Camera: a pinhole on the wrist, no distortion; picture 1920 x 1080 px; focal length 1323.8 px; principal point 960.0 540.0 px. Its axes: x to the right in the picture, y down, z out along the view. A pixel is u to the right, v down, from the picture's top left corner.
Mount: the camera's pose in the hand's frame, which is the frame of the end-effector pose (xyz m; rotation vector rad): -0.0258 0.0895 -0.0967 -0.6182 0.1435 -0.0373
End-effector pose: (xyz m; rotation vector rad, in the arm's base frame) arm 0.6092 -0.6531 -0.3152 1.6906 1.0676 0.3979
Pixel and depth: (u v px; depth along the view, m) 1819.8 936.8 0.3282
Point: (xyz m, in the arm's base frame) 0.9511 -0.5346 -0.0989
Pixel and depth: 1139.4 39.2 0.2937
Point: 0.8555 -0.7339 -0.2610
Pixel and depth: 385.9 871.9 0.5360
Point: 0.9512 -0.9940 0.0800
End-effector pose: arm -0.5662 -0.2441 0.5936 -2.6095 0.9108 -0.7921
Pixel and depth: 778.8 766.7 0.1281
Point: -0.6745 -0.3686 0.5120
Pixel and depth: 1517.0 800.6 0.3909
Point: -0.5312 -0.6363 0.3979
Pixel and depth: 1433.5 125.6 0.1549
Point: -0.5702 -0.3773 0.5192
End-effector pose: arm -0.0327 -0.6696 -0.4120 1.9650 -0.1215 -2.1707
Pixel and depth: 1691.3 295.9 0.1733
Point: -0.0746 -0.8450 -0.4672
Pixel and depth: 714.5 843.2 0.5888
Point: -0.2834 -1.2164 -0.2204
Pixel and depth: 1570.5 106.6 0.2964
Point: -0.2091 -0.8821 -0.5075
